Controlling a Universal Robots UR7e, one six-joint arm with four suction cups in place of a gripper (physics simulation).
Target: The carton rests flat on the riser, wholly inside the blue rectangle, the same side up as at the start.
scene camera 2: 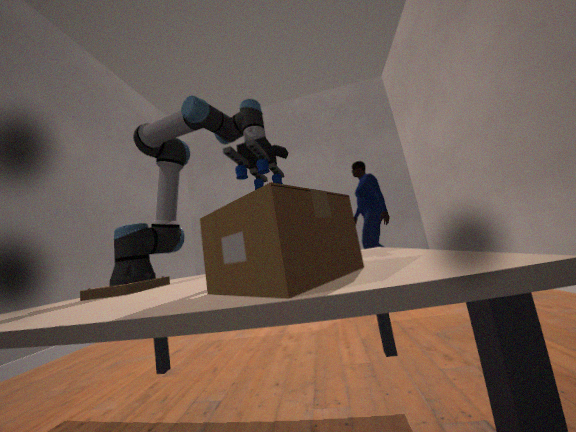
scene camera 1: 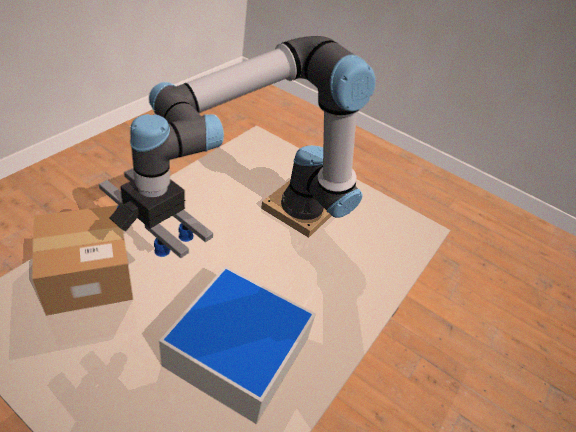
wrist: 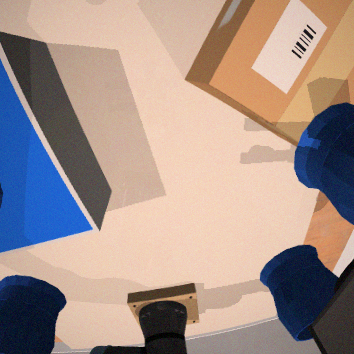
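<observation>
The brown carton point(scene camera 1: 55, 261) point(scene camera 2: 320, 245) point(wrist: 232, 75) rests flat on the pale table, tape strip and barcode label on top, at the left in scene camera 1. The grey riser point(scene camera 1: 212, 382) point(wrist: 65, 130) stands apart from it; the blue rectangle point(scene camera 1: 240, 327) point(wrist: 47, 195) covers most of its top and is bare. The riser does not show in scene camera 2. My gripper point(scene camera 1: 173, 239) point(scene camera 2: 260, 175) is open, its cups pointing down and holding nothing. It hangs above the table, beside and higher than the carton. Its far cups are hidden in scene camera 1.
The arm's base stands on a wooden plate point(scene camera 1: 285, 216) point(scene camera 2: 125, 290) point(wrist: 192, 302) at the back of the table point(scene camera 1: 400, 230) point(scene camera 2: 450, 282). A person in blue point(scene camera 2: 370, 200) stands beyond the table. Wooden floor point(scene camera 1: 475, 320) lies around it. Dark blurred spots mark scene camera 2.
</observation>
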